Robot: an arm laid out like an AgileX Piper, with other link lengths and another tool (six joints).
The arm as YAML. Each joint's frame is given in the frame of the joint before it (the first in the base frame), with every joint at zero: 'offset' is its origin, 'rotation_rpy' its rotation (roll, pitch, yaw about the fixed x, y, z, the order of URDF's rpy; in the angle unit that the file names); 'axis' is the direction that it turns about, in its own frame. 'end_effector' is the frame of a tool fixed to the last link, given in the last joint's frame.
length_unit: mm
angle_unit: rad
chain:
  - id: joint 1
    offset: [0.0, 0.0, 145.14]
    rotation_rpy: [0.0, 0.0, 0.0]
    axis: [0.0, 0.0, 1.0]
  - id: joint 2
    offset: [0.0, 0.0, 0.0]
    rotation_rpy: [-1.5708, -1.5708, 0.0]
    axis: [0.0, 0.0, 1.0]
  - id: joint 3
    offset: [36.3, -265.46, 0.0]
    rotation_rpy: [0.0, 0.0, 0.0]
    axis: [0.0, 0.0, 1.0]
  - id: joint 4
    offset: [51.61, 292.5, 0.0]
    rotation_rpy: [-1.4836, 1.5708, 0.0]
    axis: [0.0, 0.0, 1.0]
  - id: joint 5
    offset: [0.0, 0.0, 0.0]
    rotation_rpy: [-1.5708, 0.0, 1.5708]
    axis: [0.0, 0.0, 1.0]
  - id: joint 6
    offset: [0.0, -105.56, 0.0]
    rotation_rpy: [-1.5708, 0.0, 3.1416]
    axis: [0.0, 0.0, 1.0]
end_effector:
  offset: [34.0, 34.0, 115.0]
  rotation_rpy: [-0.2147, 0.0, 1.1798]
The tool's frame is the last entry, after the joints.
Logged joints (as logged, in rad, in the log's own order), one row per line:
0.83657, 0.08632, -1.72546, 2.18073, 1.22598, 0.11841
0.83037, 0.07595, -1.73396, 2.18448, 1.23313, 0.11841
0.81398, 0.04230, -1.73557, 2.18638, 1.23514, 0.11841
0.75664, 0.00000, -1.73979, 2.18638, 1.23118, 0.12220
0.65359, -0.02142, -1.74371, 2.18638, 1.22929, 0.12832
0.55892, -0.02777, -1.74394, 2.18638, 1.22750, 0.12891
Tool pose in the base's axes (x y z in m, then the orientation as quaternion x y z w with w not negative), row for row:
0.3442, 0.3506, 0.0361, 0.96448, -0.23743, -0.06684, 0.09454
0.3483, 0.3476, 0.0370, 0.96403, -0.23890, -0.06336, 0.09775
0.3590, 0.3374, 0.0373, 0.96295, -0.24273, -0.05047, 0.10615
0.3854, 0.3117, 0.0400, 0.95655, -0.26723, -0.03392, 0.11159
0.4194, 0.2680, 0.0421, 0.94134, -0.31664, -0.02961, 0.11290
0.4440, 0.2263, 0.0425, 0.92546, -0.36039, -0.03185, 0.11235
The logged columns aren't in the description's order. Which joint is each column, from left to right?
Columns, left to right: joint 1, joint 4, joint 3, joint 2, joint 5, joint 6.
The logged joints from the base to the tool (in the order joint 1, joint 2, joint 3, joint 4, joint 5, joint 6), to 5 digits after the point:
0.83657, 2.18073, -1.72546, 0.08632, 1.22598, 0.11841
0.83037, 2.18448, -1.73396, 0.07595, 1.23313, 0.11841
0.81398, 2.18638, -1.73557, 0.04230, 1.23514, 0.11841
0.75664, 2.18638, -1.73979, 0.00000, 1.23118, 0.12220
0.65359, 2.18638, -1.74371, -0.02142, 1.22929, 0.12832
0.55892, 2.18638, -1.74394, -0.02777, 1.22750, 0.12891

